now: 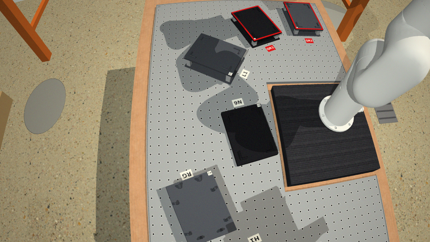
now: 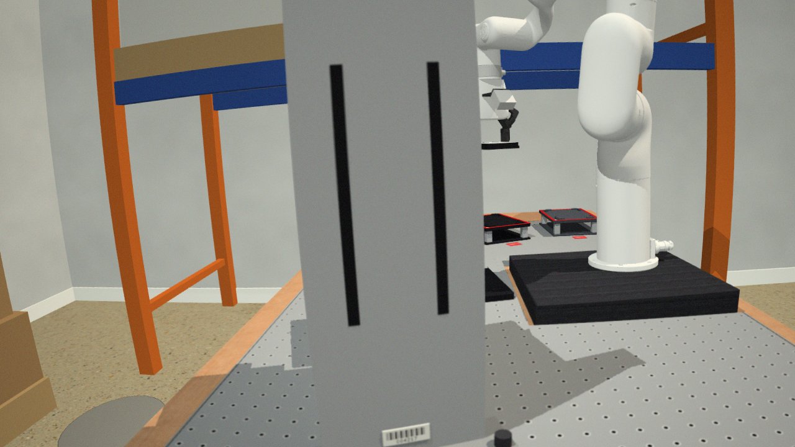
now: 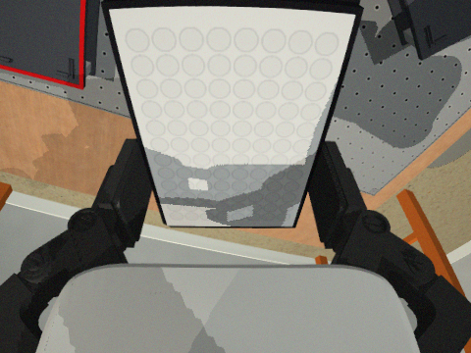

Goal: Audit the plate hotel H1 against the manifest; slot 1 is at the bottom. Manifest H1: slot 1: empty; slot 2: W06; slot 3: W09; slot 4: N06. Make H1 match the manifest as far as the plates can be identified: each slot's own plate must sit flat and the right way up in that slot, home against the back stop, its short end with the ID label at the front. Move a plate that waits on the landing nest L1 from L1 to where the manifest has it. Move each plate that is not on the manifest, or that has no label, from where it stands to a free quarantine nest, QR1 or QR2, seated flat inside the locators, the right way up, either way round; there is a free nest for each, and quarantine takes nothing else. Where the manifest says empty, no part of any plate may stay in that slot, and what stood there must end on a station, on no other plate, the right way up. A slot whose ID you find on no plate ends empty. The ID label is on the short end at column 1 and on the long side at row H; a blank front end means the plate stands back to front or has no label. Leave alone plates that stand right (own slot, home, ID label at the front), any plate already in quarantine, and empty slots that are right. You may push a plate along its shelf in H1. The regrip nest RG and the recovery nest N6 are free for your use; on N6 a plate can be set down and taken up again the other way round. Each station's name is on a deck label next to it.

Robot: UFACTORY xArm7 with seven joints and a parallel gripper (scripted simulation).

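Now: the quarantine nest QR1 10 mm to the left of my hand and 200 mm below it. From my hand the other things lie so: white well plate: 10 mm to the left, 10 mm below; then landing nest L1: 180 mm ahead, 140 mm to the left, 190 mm below; then quarantine nest QR2: 210 mm behind, 20 mm to the right, 200 mm below.
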